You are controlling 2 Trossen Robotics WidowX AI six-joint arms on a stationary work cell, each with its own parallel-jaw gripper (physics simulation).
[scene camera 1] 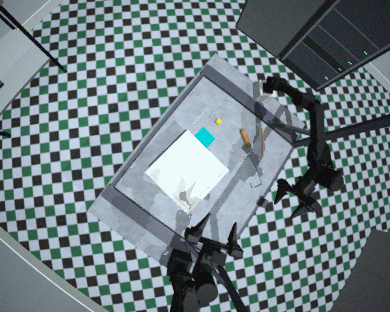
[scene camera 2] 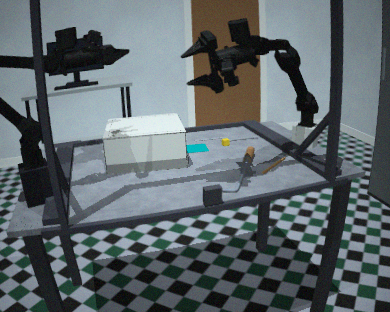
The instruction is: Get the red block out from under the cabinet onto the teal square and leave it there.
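Observation:
The cabinet is a white box on the table. The teal square lies flat beside it, with no block on it. The red block does not show in either view; the space under the cabinet is hidden. My left gripper is open and empty, in the air at the lower side of the table in scene camera 1. My right gripper is open and empty, high in the air, beyond the table's right edge in scene camera 1.
A tool with an orange-brown handle and a thin bent grey rod lies right of the cabinet. A thin orange stick lies beside it. A yellow cube sits near the teal square. A dark block is at the table's edge.

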